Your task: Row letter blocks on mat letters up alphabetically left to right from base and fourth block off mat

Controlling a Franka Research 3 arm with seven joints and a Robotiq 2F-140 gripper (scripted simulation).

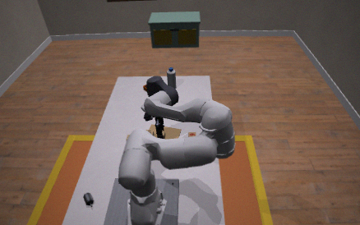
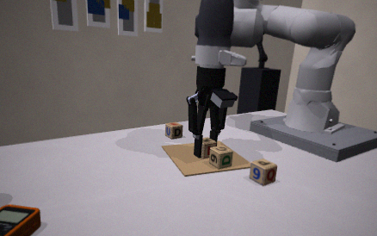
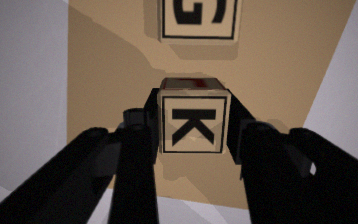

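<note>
Right now the tan mat is 40 mm below my hand. The rest, counted from my hand: small dark object 440 mm behind, 310 mm to the left, 20 mm below; block 190 mm to the right, 10 mm below, 10 mm behind; grey can 530 mm ahead, 40 mm above, 30 mm to the right.
</note>
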